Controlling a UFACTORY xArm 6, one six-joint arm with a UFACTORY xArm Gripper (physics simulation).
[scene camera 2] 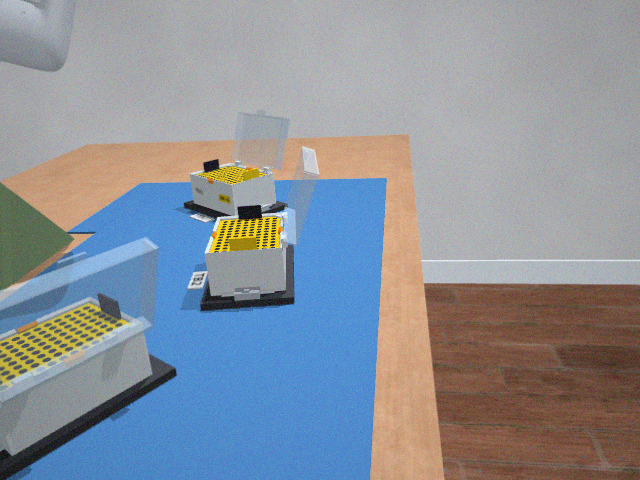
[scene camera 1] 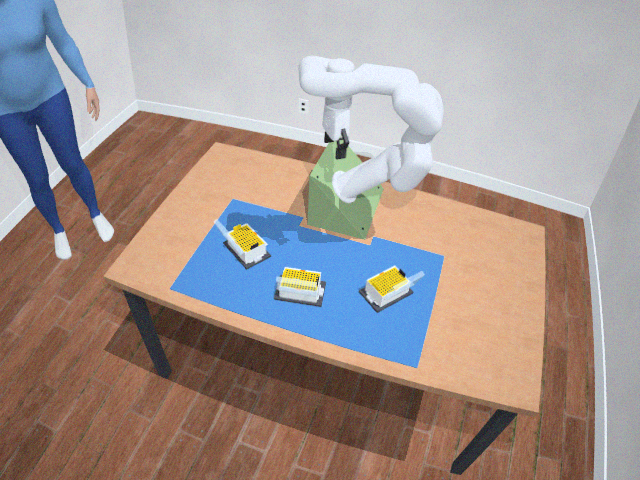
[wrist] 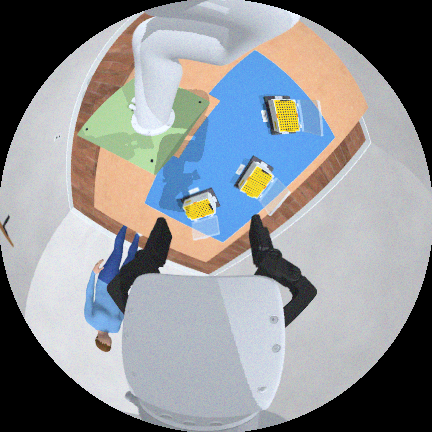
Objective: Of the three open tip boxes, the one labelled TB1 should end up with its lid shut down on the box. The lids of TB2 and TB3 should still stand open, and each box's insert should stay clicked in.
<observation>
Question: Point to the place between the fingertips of my gripper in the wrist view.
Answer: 207,225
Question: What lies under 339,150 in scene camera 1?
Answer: My gripper.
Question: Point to a blue mat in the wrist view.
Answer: At 233,131
</observation>
